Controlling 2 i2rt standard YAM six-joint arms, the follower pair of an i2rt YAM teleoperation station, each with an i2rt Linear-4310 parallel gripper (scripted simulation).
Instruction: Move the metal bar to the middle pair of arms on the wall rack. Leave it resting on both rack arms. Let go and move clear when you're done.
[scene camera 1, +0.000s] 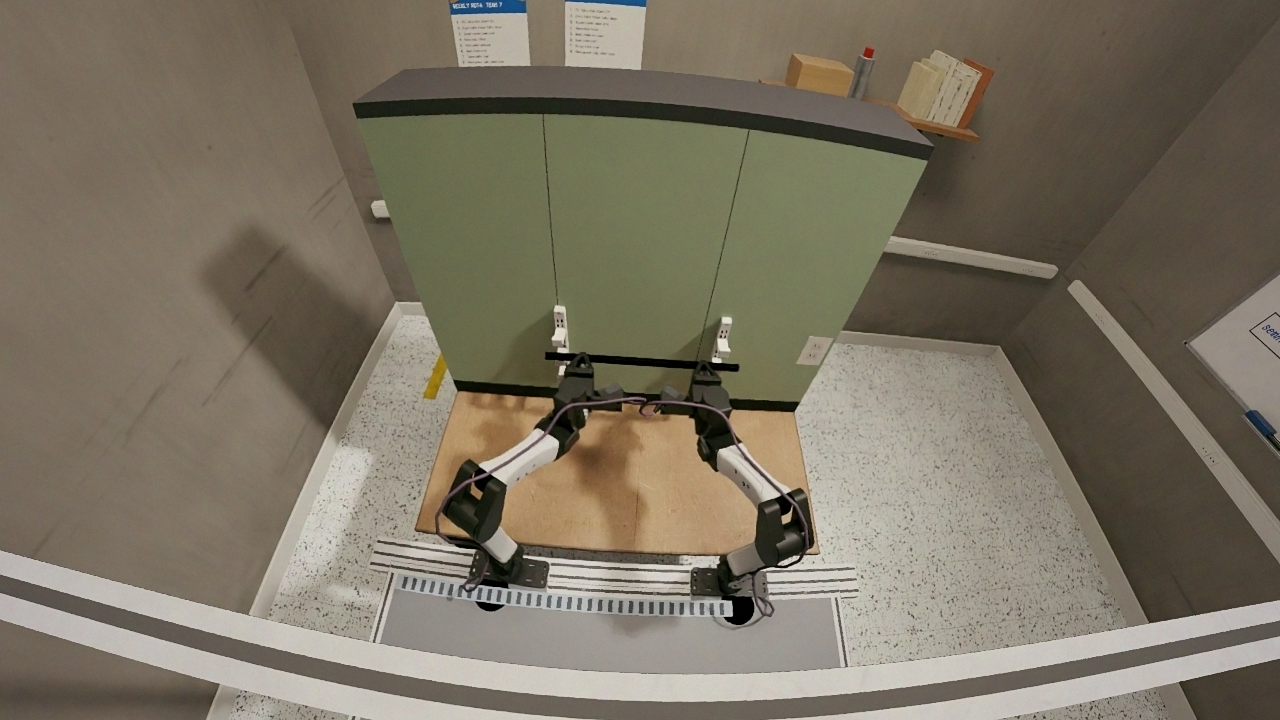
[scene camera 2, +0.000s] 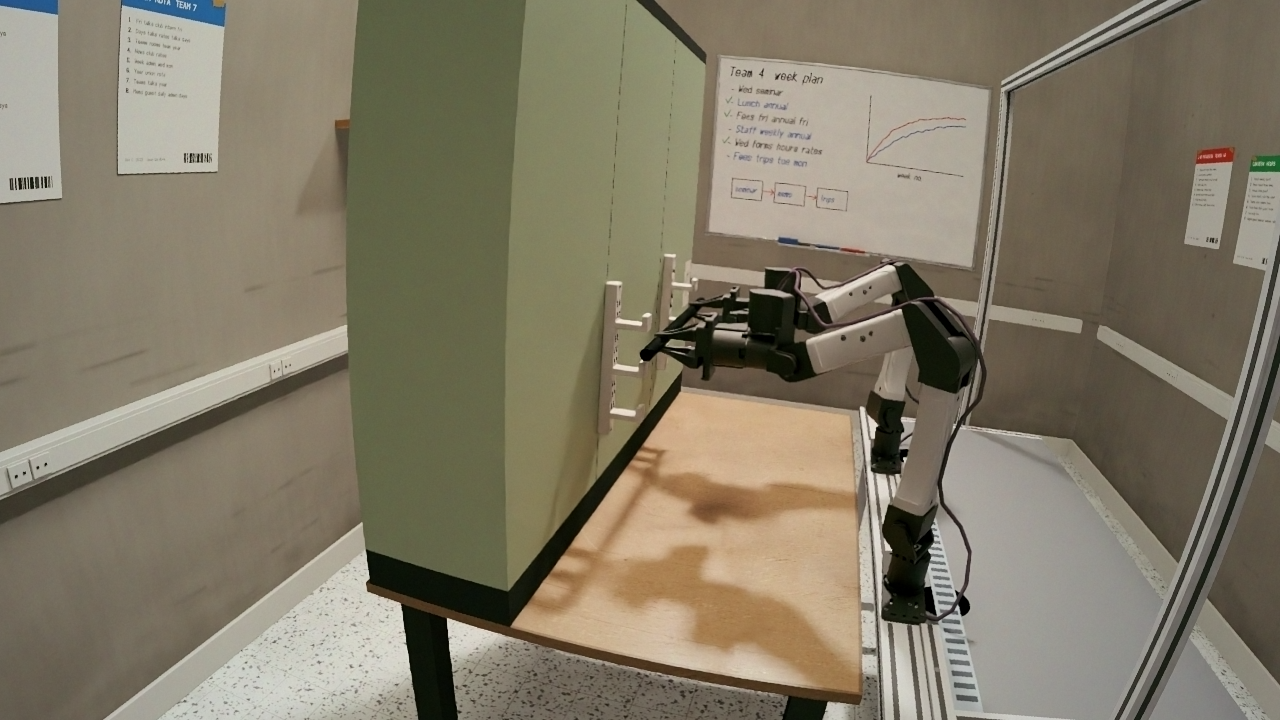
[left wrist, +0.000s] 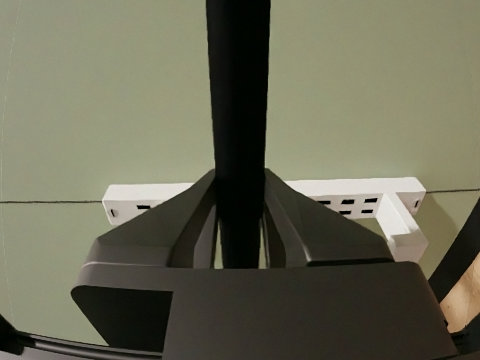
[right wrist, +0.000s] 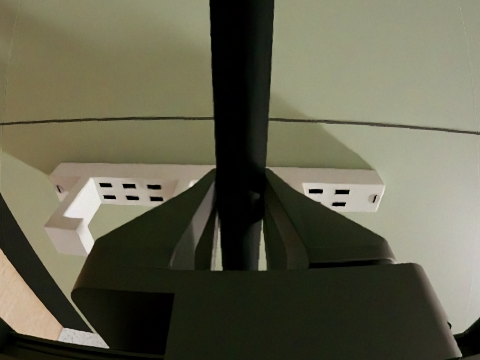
I see my left gripper (scene camera 2: 654, 340), my right gripper (scene camera 2: 689, 308), a black metal bar (scene camera 1: 605, 359) and a white rack upright (left wrist: 384, 199).
The black metal bar is seen too in scene camera 2 (scene camera 2: 646, 354), in the left wrist view (left wrist: 238, 45) and in the right wrist view (right wrist: 241, 45). My left gripper shows as well in the left wrist view (left wrist: 240, 180). My right gripper is seen too in the right wrist view (right wrist: 240, 180).
